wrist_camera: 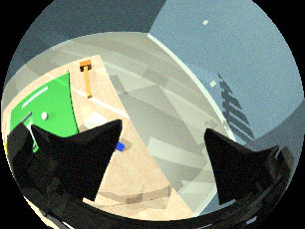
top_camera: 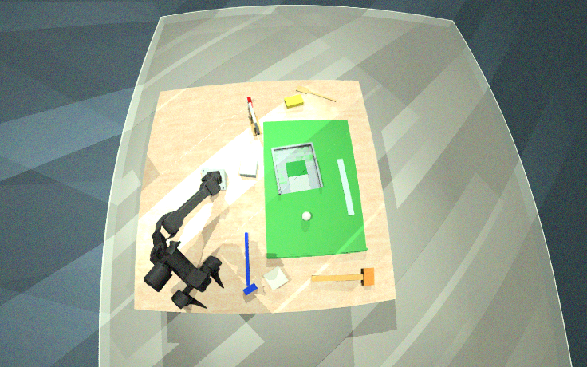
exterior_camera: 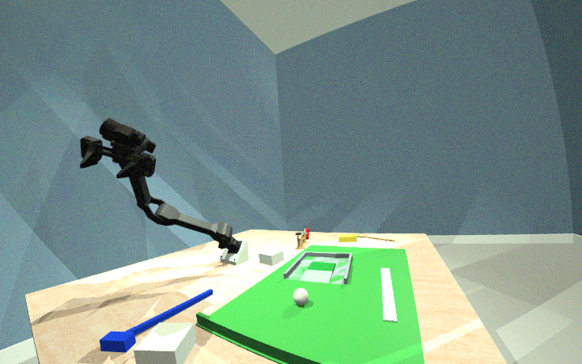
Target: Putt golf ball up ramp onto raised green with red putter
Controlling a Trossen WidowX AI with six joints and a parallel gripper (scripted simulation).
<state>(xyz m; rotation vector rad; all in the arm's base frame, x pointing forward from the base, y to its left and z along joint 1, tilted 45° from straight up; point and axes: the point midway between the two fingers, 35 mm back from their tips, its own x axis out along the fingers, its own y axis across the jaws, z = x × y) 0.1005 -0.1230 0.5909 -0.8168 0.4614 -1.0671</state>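
The red putter is 11 cm ahead of my gripper tip, 88 cm to the left of it and 33 cm below it. Round my gripper tip: white strip (56 cm ahead, 45 cm to the left, 38 cm below); white golf ball (35 cm ahead, 31 cm to the left, 36 cm below); blue putter (6 cm ahead, 10 cm to the left, 37 cm below).
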